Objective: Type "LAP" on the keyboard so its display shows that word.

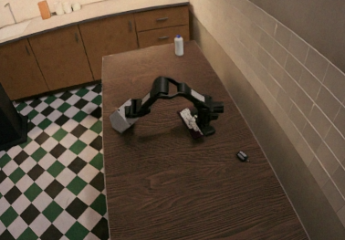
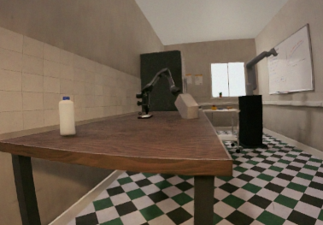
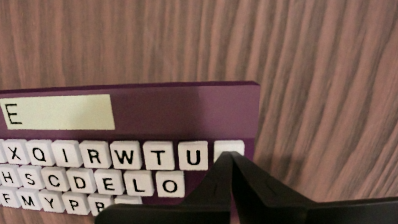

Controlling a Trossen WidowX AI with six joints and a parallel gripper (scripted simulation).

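The left-arrow key is 4 cm below my hand. From my hand the other things lie so: white bottle (85 cm to the left, 25 cm ahead, 3 cm above); small dark object (25 cm to the right, 11 cm ahead, 3 cm below).
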